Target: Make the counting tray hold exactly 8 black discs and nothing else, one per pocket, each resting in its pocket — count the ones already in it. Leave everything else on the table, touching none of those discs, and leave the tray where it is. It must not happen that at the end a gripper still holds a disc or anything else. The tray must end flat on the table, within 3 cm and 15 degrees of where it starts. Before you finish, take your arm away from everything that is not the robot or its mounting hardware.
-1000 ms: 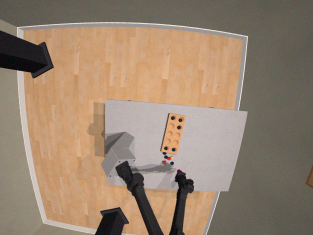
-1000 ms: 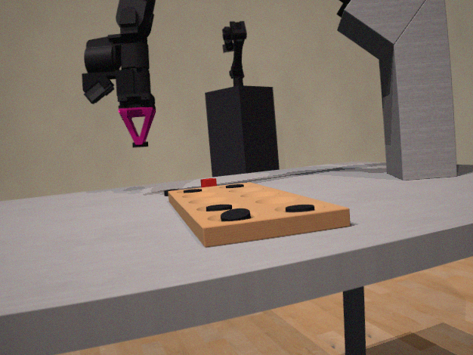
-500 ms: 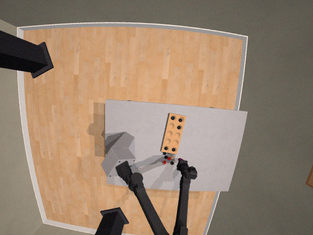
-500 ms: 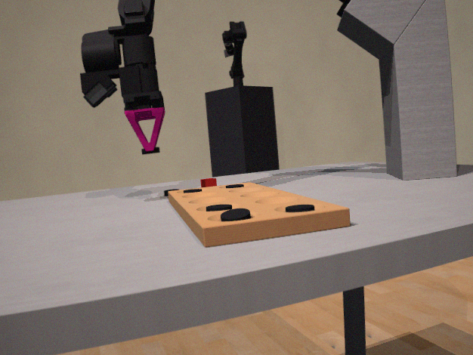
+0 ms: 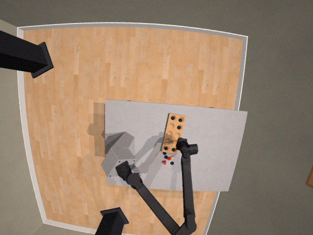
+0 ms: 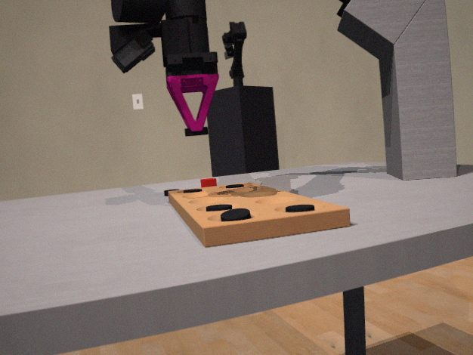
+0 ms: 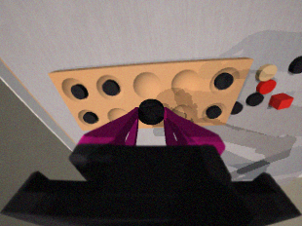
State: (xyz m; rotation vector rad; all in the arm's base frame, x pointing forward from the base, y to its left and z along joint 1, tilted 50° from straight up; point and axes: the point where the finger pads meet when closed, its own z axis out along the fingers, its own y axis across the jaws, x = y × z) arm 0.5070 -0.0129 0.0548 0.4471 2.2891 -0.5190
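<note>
Right now the wooden counting tray is 110 mm below my hand, 30 mm to the left of it and 30 mm behind it. From my hand the other things lie so: tan disc (200 mm to the right, 120 mm below, 110 mm behind); red disc (200 mm to the right, 150 mm behind, 120 mm below); red cube (220 mm to the right, 200 mm behind, 110 mm below).
</note>
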